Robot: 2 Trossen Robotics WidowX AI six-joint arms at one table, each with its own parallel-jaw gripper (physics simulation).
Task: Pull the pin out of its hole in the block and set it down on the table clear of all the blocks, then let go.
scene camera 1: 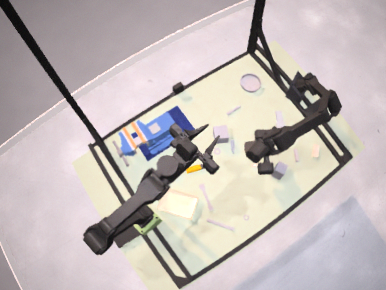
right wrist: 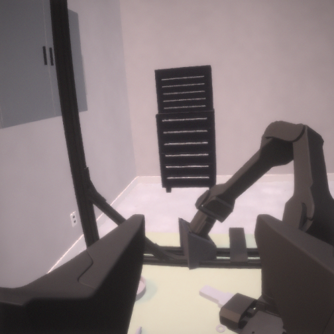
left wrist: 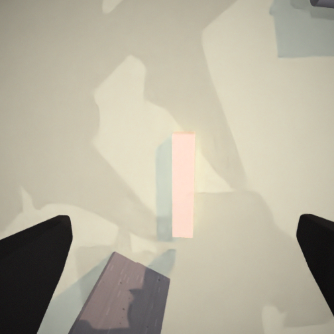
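Where they show: left gripper, fingertip midpoint: [scene camera 1: 260, 160]; right gripper, fingertip midpoint: [scene camera 1: 214, 129]; left arm's base, origin of the base link: [scene camera 1: 300, 84]; right arm's base, origin of the base link: [scene camera 1: 142, 217].
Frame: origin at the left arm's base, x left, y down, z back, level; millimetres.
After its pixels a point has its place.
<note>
A pale pink bar [left wrist: 183, 185] lies flat on the table in the left wrist view, apart from a purple-grey block [left wrist: 127, 295] [scene camera 1: 279, 170] {x 97, y 1, z -424 mm} below it. No hole shows on that block's visible faces. My left gripper [left wrist: 186, 227] [scene camera 1: 261, 159] {x 5, y 26, z -421 mm} is wide open and empty above the bar, one finger on each side of it; the height gap is hard to tell. Another grey block [scene camera 1: 220, 133] {x -198, y 31, z -407 mm} lies near the middle of the table. My right gripper [scene camera 1: 212, 132] {x -161, y -331, z -542 mm} is open and empty, raised over the table. I cannot tell which piece is the pin or see one in a hole.
A blue and orange object [scene camera 1: 161, 131] {x -403, y 5, z -539 mm} lies at the left, with a yellow-orange piece [scene camera 1: 194, 169] {x -212, y 74, z -587 mm} and a pale tray [scene camera 1: 178, 205] {x -186, y 88, z -750 mm} nearby. A round dish [scene camera 1: 250, 83] {x -217, y 88, z -84 mm} is at the upper right. A slim grey piece [scene camera 1: 232, 145] {x -133, y 76, z -410 mm} lies between the grippers; a rod [scene camera 1: 220, 224] {x 4, y 79, z -727 mm} lies lower down.
</note>
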